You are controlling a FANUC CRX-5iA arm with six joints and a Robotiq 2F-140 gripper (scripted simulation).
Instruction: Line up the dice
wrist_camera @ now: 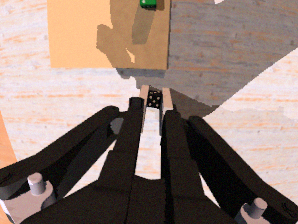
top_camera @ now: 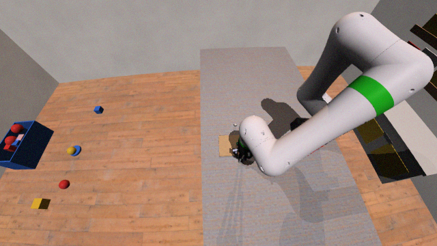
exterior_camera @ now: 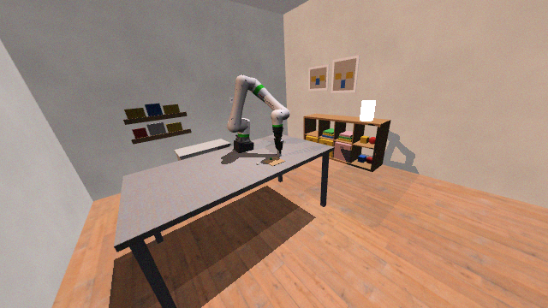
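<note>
Right now the tan mat is 70 mm ahead of my hand, 100 mm to the right of it and 30 mm below it. The rest, counted from my hand: black die: 30 mm below; green die: 20 mm ahead, 110 mm to the right, 20 mm below; white die: 30 mm ahead, 250 mm to the right, 30 mm below.
</note>
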